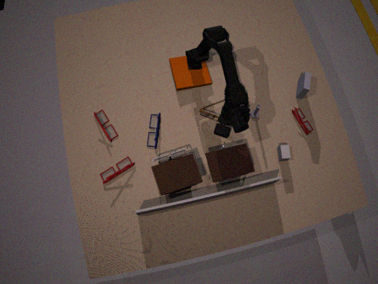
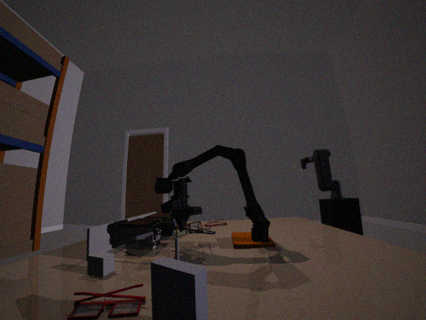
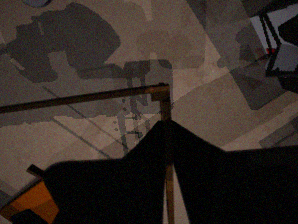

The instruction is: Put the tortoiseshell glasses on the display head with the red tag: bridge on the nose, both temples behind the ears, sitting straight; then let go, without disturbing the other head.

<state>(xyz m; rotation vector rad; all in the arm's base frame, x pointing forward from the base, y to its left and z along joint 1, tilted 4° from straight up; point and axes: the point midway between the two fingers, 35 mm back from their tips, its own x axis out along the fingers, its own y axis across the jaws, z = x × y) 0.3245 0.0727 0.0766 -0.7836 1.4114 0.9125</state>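
Right now the post is 4 cm behind my gripper tip, 16 cm to the left of it and 5 cm below it. From my gripper tip the other things lie so: wall 30 cm ahead, 11 cm to the right, 2 cm below.
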